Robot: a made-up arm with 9 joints.
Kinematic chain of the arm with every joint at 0, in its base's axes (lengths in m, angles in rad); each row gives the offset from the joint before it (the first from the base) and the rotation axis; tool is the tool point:
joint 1: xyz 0 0 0.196 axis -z
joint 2: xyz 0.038 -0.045 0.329 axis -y
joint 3: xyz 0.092 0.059 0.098 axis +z
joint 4: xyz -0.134 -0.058 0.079 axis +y
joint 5: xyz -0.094 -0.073 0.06 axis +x
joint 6: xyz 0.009 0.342 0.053 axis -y
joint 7: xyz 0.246 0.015 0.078 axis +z
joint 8: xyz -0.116 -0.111 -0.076 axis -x
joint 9: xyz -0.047 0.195 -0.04 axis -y
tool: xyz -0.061 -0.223 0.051
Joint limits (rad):
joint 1: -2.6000..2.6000
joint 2: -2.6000..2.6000
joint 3: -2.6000..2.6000
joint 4: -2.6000..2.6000
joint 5: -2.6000..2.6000
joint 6: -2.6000..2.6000
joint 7: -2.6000..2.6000
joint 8: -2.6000..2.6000
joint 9: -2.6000..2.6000
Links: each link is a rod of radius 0.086 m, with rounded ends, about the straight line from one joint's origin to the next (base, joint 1, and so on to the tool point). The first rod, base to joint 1, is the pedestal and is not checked.
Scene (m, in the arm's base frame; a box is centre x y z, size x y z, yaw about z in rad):
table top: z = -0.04
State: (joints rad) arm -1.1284 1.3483 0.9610 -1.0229 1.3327 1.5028 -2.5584 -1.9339 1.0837
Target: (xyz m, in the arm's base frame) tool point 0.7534 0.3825 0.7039
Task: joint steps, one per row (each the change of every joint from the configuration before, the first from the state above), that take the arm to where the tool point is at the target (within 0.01 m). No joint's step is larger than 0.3 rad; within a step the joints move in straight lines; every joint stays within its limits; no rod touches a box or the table.
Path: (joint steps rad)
1: -0.1636 0.0302 0.0652 -0.2914 -0.0092 0.1544 -0.0139 -0.0264 0.0736
2: -0.1637 0.0303 0.0653 -0.2915 -0.0091 0.1544 -0.0138 -0.0263 0.0735
3: -0.1636 0.0302 0.0652 -0.2914 -0.0092 0.1544 -0.0139 -0.0264 0.0736

